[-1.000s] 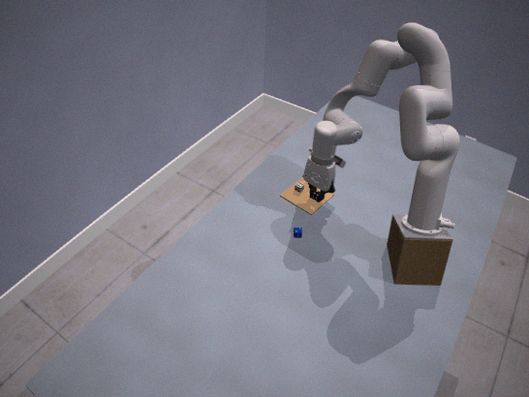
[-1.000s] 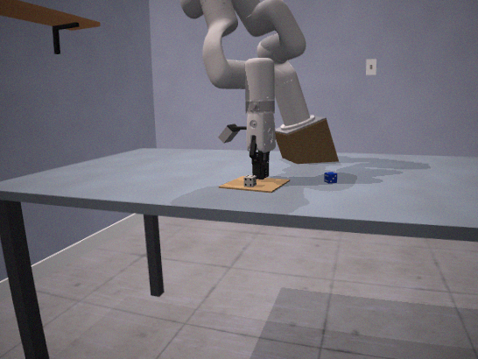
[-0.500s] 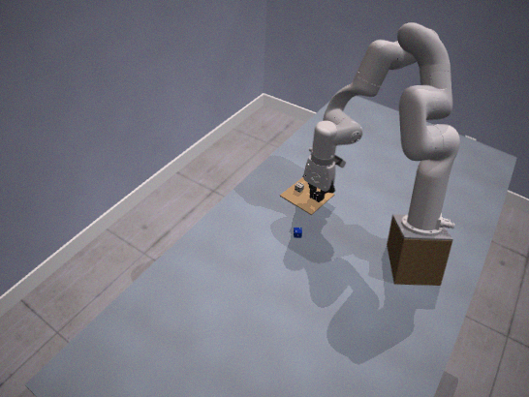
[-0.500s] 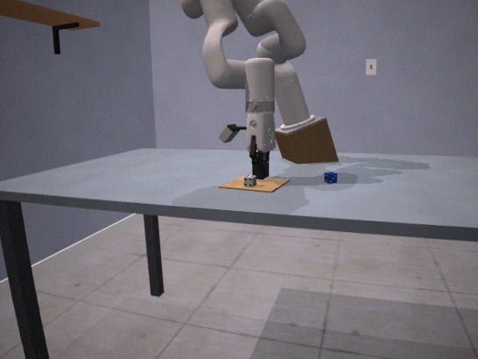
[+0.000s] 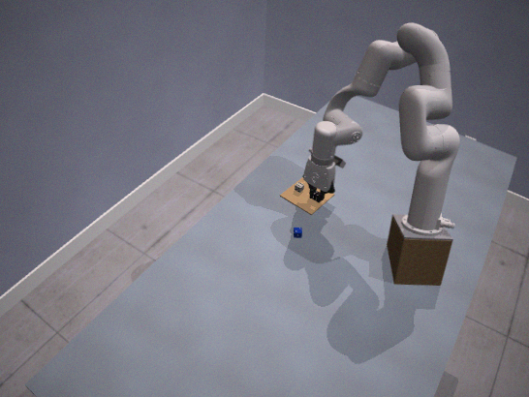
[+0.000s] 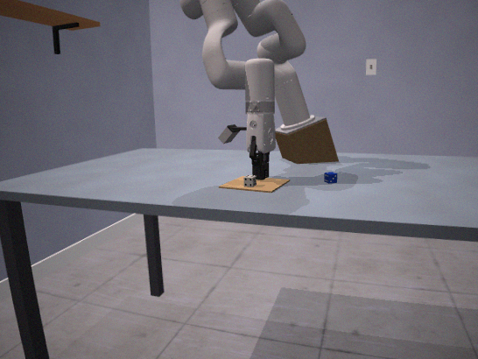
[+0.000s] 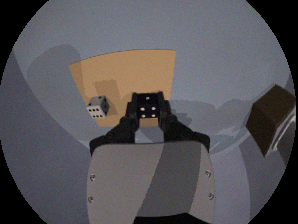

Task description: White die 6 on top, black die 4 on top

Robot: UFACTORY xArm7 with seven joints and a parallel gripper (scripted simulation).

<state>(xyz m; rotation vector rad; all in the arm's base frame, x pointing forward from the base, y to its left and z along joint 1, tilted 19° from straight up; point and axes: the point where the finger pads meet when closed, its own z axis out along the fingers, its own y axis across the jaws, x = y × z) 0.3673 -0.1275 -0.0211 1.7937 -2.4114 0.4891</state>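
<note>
My hand is 1 cm above the black die. From my hand the other things lie so: blue die 1 cm ahead, 18 cm to the left, 2 cm below; then white die 7 cm ahead, 2 cm to the right, 1 cm below; then mat 4 cm ahead, 1 cm to the right, 3 cm below.
</note>
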